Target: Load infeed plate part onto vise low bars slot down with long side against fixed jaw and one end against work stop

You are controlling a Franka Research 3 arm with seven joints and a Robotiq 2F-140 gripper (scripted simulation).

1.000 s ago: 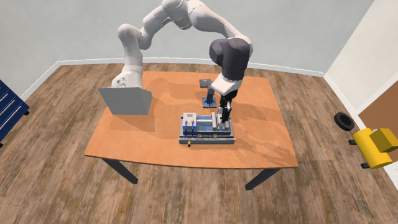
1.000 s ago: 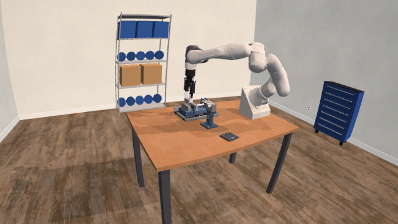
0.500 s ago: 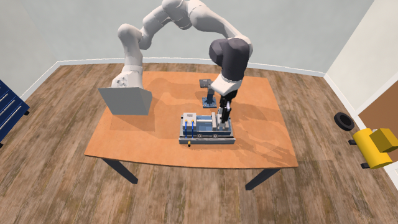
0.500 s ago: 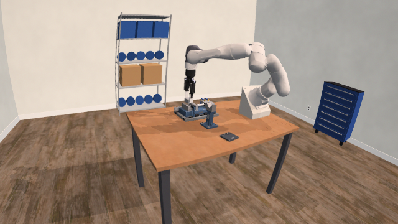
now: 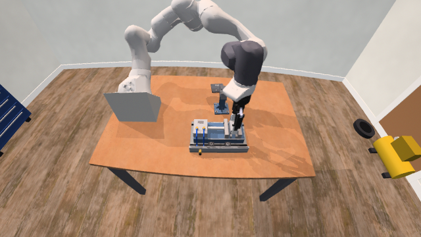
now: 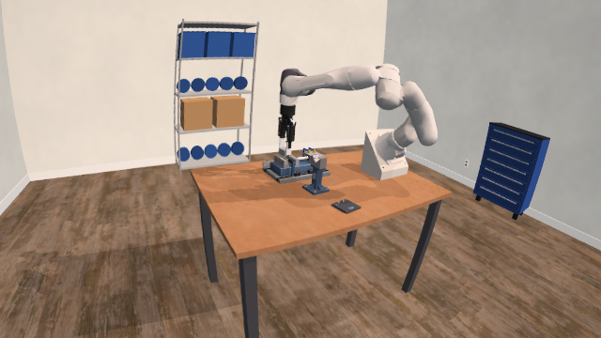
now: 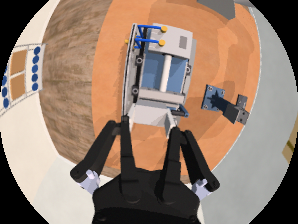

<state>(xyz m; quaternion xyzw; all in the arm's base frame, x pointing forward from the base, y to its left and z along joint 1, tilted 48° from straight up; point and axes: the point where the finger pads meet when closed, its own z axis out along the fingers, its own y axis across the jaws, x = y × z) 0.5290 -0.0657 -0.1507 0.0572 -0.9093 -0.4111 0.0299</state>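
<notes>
My gripper is now 3 cm above the part. Round my hand: fixed jaw 6 cm below, 3 cm ahead, 2 cm to the left; air cylinder 16 cm behind, 6 cm below, 1 cm to the left; vise 10 cm below, 7 cm behind, 2 cm to the left.
</notes>
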